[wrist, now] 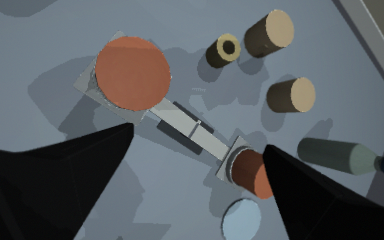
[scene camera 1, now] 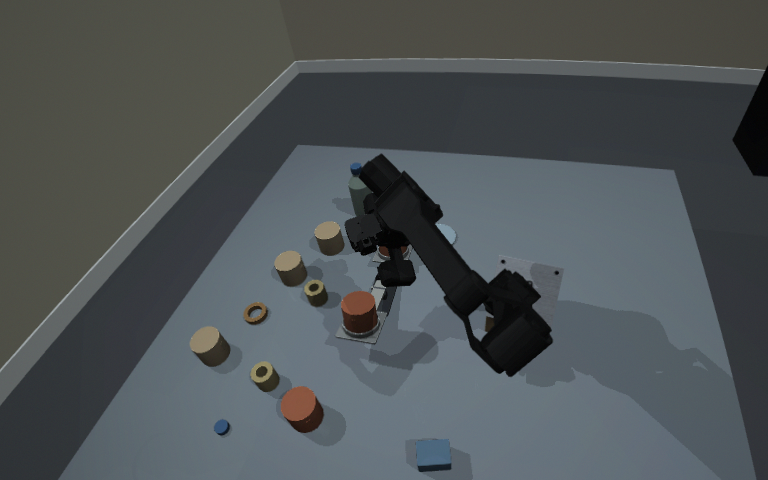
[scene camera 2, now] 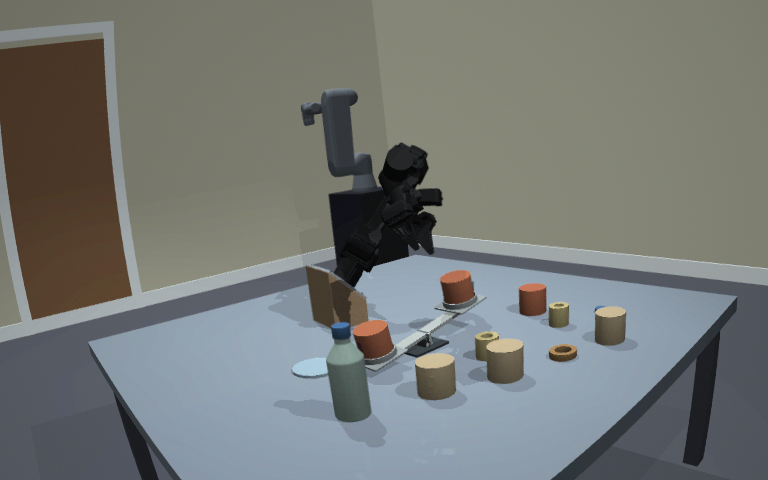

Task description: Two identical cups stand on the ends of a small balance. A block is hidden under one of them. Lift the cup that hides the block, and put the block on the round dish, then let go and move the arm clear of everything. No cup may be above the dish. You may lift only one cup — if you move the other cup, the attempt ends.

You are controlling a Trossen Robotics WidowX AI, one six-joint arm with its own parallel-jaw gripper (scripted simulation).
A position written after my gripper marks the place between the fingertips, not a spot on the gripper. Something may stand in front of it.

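I see a balance [scene camera 2: 452, 310]. Scene camera 1 shows me the balance [scene camera 1: 378, 291] as well, and the wrist view shows the balance [wrist: 87, 83]. My gripper [scene camera 1: 372, 258] is open and holds nothing. In scene camera 2 there is my gripper [scene camera 2: 424, 252], and in the wrist view, again, my gripper [wrist: 199, 139].
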